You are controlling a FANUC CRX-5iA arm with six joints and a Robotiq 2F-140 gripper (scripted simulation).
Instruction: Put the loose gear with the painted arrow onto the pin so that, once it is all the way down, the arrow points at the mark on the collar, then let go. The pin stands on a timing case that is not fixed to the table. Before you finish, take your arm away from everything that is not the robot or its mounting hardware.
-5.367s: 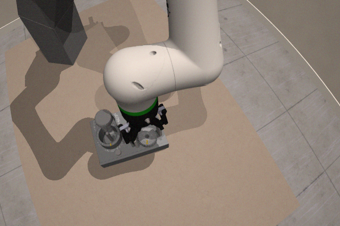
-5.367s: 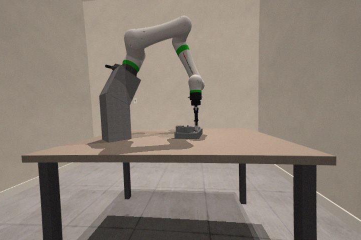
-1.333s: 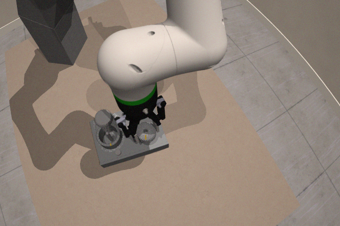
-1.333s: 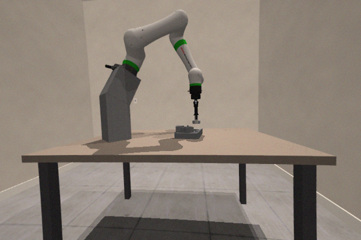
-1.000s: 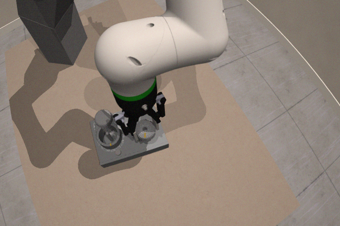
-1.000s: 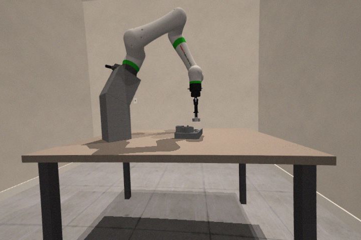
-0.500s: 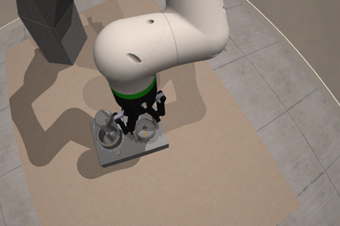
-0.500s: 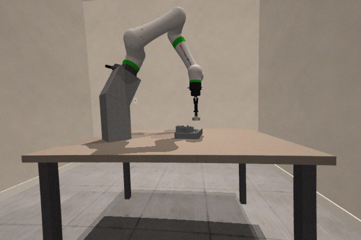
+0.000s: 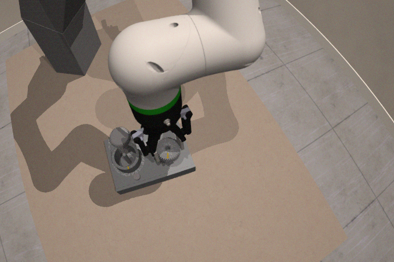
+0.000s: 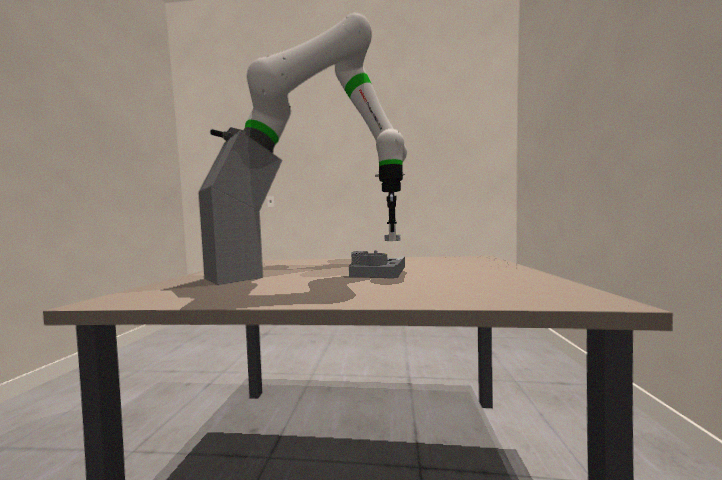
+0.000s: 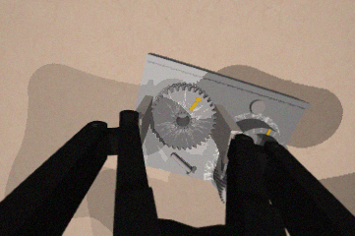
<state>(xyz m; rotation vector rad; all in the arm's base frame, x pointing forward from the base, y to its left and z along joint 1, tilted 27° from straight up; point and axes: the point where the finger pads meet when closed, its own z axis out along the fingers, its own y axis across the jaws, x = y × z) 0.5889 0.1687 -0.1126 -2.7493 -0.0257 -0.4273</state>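
Now: hand 60 mm past the round disc, 30 mm to the left of it and 100 mm above it. Also, from my hand: bolt 110 mm behind, 30 mm to the right, 100 mm below; then gear 20 mm below.
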